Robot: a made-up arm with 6 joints. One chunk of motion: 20 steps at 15 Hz.
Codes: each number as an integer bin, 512 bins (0 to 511) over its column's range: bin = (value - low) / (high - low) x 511, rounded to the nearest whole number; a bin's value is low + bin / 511 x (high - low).
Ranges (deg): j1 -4..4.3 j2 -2.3..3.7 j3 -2.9..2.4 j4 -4.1..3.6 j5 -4..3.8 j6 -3.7..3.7
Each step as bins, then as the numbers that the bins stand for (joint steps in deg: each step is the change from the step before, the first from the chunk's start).
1 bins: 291 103 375 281 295 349
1 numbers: 0.727 -1.091 0.989 0.134 0.503 1.354
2 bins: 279 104 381 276 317 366
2 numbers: 0.532 -1.079 1.052 0.059 0.839 1.600
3 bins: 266 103 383 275 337 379
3 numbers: 0.321 -1.091 1.072 0.044 1.144 1.788
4 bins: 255 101 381 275 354 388
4 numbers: 0.142 -1.114 1.052 0.044 1.404 1.919
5 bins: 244 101 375 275 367 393
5 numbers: -0.037 -1.114 0.989 0.044 1.602 1.991
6 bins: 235 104 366 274 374 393
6 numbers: -0.183 -1.079 0.896 0.029 1.709 1.991
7 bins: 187 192 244 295 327 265
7 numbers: -0.963 -0.046 -0.369 0.345 0.991 0.138
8 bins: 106 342 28 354 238 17
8 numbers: -2.278 1.716 -2.610 1.234 -0.367 -3.454
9 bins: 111 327 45 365 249 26
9 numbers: -2.197 1.540 -2.433 1.400 -0.199 -3.323
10 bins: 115 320 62 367 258 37
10 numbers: -2.132 1.457 -2.257 1.430 -0.062 -3.164
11 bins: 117 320 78 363 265 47
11 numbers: -2.100 1.457 -2.091 1.370 0.045 -3.019
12 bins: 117 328 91 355 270 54
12 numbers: -2.100 1.551 -1.956 1.249 0.121 -2.918
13 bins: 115 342 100 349 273 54
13 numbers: -2.132 1.716 -1.863 1.159 0.167 -2.918
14 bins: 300 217 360 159 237 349
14 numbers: 0.873 0.248 0.834 -1.704 -0.382 1.354
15 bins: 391 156 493 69 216 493
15 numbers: 2.351 -0.468 2.213 -3.060 -0.703 3.439
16 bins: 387 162 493 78 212 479
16 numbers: 2.286 -0.398 2.213 -2.925 -0.764 3.237
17 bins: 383 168 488 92 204 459
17 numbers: 2.221 -0.327 2.161 -2.714 -0.886 2.947
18 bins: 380 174 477 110 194 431
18 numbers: 2.172 -0.257 2.047 -2.442 -1.039 2.541
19 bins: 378 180 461 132 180 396
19 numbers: 2.140 -0.186 1.881 -2.111 -1.252 2.035
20 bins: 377 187 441 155 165 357
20 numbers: 2.123 -0.104 1.674 -1.764 -1.481 1.470
